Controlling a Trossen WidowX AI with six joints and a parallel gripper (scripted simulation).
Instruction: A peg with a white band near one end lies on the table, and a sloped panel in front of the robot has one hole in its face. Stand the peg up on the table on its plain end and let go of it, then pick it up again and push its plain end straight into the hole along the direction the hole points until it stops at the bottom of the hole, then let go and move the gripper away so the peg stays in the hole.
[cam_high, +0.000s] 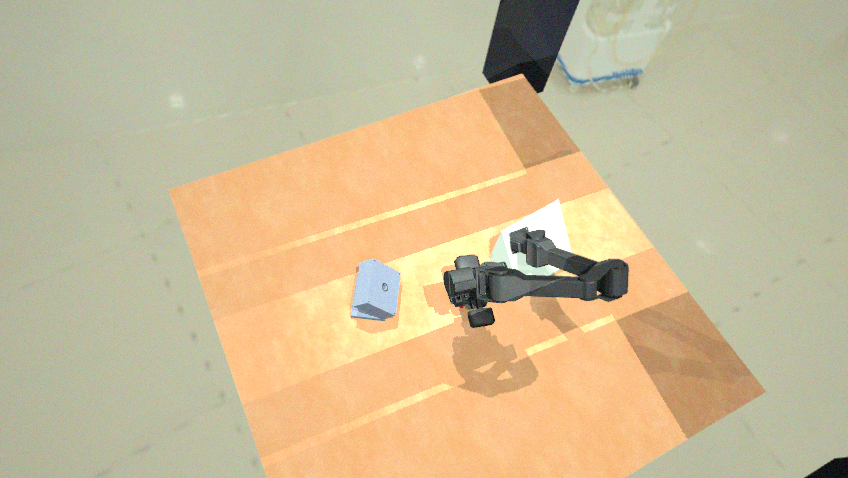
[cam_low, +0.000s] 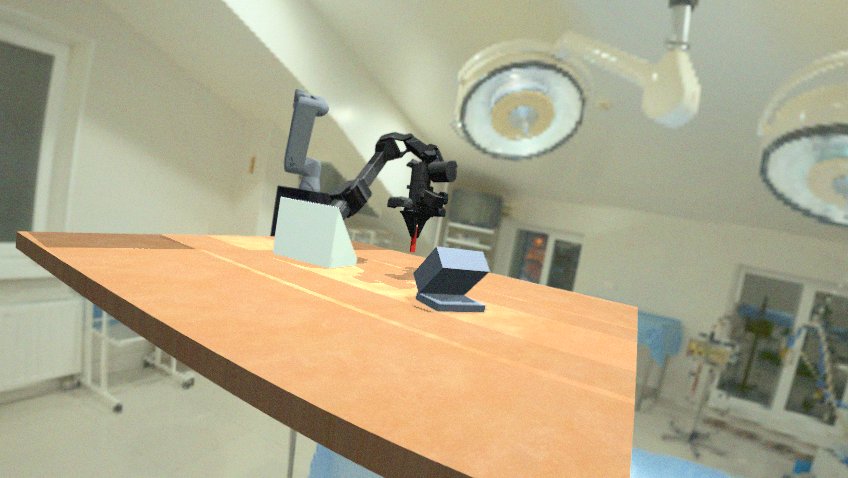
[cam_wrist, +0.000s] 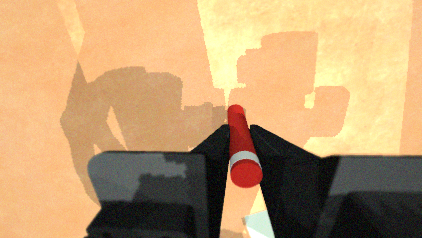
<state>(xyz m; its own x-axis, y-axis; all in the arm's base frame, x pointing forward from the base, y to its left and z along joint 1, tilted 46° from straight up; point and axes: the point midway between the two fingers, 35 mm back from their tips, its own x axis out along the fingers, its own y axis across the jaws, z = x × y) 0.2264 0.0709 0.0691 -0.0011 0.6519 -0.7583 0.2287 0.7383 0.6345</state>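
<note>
Right now my gripper tip is 190 mm short of the blue-grey sloped panel, 140 mm to the left of it and 50 mm above it. Round my gripper tip: red peg: 20 mm above.
</note>
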